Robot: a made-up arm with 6 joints.
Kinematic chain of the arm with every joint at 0, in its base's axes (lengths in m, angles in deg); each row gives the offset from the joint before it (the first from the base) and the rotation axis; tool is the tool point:
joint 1: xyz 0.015 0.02 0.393 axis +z
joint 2: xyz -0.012 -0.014 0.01 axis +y
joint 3: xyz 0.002 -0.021 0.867 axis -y
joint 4: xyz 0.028 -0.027 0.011 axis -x
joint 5: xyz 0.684 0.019 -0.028 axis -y
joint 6: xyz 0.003 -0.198 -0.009 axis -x
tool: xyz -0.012 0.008 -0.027
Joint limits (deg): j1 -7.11..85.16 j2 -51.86..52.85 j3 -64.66..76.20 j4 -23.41..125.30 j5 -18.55..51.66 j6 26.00..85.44
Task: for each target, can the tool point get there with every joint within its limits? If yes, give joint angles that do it. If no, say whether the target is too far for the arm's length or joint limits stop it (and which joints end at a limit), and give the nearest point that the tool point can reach.
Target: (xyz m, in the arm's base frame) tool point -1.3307 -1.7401 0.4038
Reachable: no: too far | nearest point -0.7749 -1.0131 1.3552 | short by 1.320 m
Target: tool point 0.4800 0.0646 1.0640
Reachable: yes | joints 31.50 -18.17 -44.51 60.53 -7.89 78.05
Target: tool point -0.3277 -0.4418 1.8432
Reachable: yes | joints 28.41 -33.15 65.20 -4.02 12.46 31.29
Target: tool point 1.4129 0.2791 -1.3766
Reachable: no: too far | nearest point 0.9159 0.1870 0.1983 | short by 1.654 m
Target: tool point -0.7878 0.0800 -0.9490
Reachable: no: joint limits stop it (at a limit: joint 1, joint 2, joint 3, joint 4, joint 5) | nearest point 0.0513 0.5419 0.1834 | short by 1.483 m
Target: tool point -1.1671 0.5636 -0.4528
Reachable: no: joint limits stop it (at a limit: joint 1, joint 2, joint 4, joint 5, joint 6) | nearest point 0.0433 0.5720 0.1858 | short by 1.369 m
